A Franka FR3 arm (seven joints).
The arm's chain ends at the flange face. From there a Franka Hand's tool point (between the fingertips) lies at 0.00 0.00 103.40 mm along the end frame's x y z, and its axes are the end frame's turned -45 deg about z.
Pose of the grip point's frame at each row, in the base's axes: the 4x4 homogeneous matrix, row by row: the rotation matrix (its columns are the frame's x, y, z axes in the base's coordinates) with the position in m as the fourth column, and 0 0 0 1 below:
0.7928, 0.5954, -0.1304, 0.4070; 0.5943, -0.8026, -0.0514, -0.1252; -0.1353, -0.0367, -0.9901, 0.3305; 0, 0, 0, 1
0.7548, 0.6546, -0.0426, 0.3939; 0.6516, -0.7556, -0.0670, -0.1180; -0.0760, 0.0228, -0.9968, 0.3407; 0, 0, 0, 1
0.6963, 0.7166, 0.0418, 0.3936; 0.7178, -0.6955, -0.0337, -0.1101; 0.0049, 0.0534, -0.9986, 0.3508; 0, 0, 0, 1
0.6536, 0.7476, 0.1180, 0.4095; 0.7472, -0.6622, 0.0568, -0.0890; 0.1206, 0.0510, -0.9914, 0.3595; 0, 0, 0, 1
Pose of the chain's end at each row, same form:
0.9816, -0.1396, -0.1304, 0.4205; -0.1473, -0.9878, -0.0514, -0.1199; -0.1216, 0.0697, -0.9901, 0.4329; 0, 0, 0, 1
0.9966, -0.0709, -0.0426, 0.3983; -0.0735, -0.9950, -0.0670, -0.1111; -0.0376, 0.0699, -0.9968, 0.4438; 0, 0, 0, 1
0.9991, 0.0144, 0.0418, 0.3893; 0.0158, -0.9994, -0.0337, -0.1066; 0.0412, 0.0343, -0.9986, 0.4541; 0, 0, 0, 1
0.9908, 0.0665, 0.1180, 0.3973; 0.0601, -0.9966, 0.0568, -0.0949; 0.1213, -0.0492, -0.9914, 0.4620; 0, 0, 0, 1

